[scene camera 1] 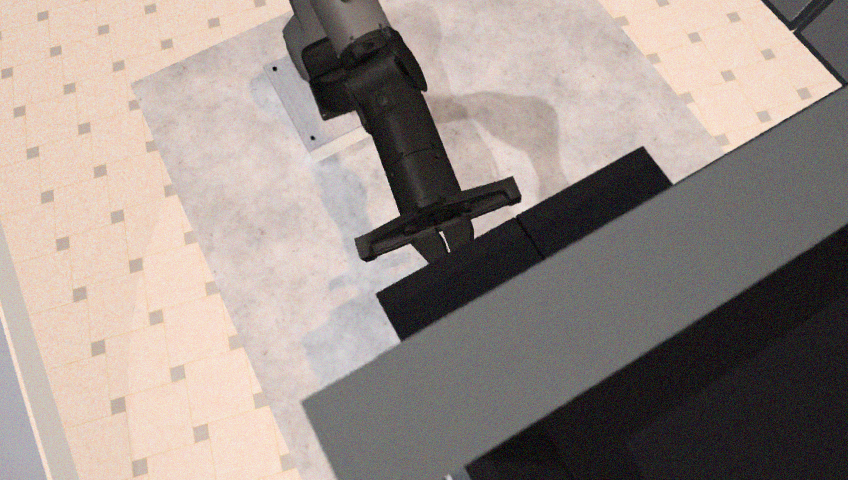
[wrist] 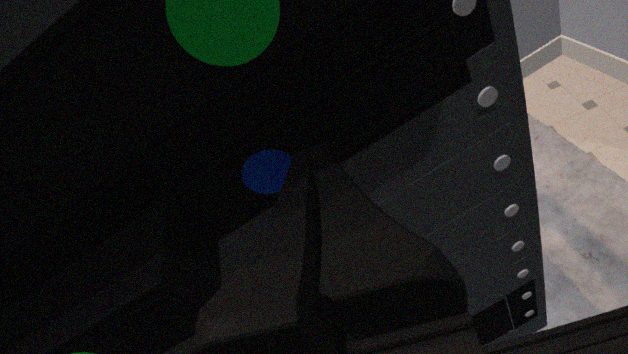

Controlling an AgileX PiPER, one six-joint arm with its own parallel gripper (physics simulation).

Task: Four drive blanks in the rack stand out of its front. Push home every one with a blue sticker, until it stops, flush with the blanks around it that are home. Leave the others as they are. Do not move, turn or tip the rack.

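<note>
The rack (scene camera 1: 535, 303) (wrist: 520, 190) shows its grey top in the scene view and its front edge with round screws in the wrist view. In the scene view two dark blocks, left (scene camera 1: 461, 285) and right (scene camera 1: 595, 199), stand out of its front side by side. In the wrist view a large green sticker (wrist: 222, 27) is at the top, and a blue sticker (wrist: 265, 171) is left of the fingertips, partly covered by a finger. My gripper (scene camera 1: 446, 248) (wrist: 319, 168) is shut, its fingertips at the blue-stickered face. Contact is too dark to tell; in the scene view the left block hides the tips.
Part of another green sticker (wrist: 82, 353) shows at the wrist view's bottom edge. The arm's pale base plate (scene camera 1: 297, 113) lies on the grey mat (scene camera 1: 238, 148). Dark panels (scene camera 1: 827, 38) stand at the scene view's upper right. A wall (wrist: 595, 25) rises behind the rack's edge.
</note>
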